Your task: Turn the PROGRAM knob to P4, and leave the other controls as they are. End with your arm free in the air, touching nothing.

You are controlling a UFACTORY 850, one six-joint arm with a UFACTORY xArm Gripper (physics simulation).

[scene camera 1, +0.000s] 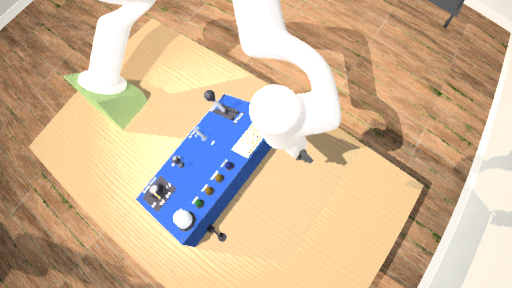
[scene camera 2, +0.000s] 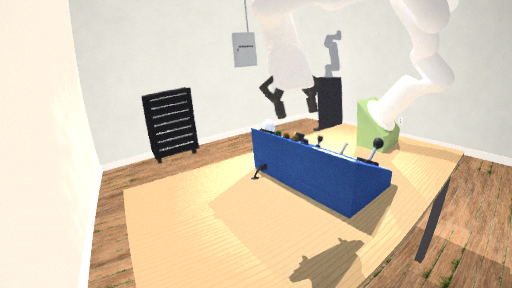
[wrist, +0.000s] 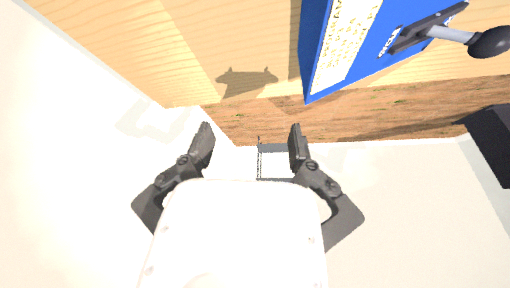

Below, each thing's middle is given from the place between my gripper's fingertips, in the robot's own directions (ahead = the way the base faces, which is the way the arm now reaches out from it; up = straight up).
Now: hand 19 cm past the blue console (scene camera 1: 214, 168), 19 cm above it and 13 cm to the left of it.
